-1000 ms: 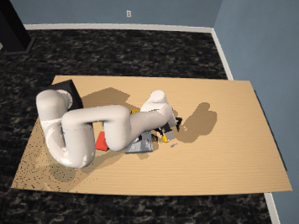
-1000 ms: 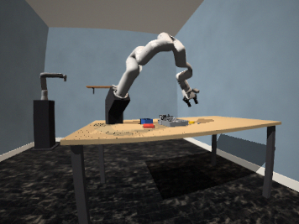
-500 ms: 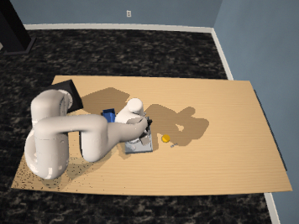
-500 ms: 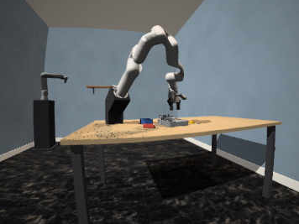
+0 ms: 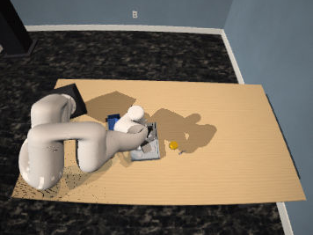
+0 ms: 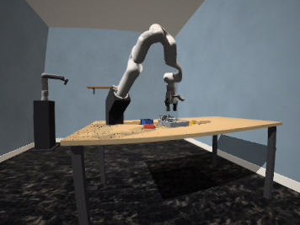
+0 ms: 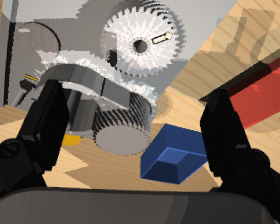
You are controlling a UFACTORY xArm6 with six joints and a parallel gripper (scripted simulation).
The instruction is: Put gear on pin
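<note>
Right now my hand is 8 cm above the grey toothed gear. The rest, counted from my hand: red block: 20 cm behind, 13 cm below, 1 cm to the left; blue block: 18 cm to the left, 16 cm behind, 12 cm below; grey screw: 25 cm ahead, 13 cm below, 5 cm to the right.
</note>
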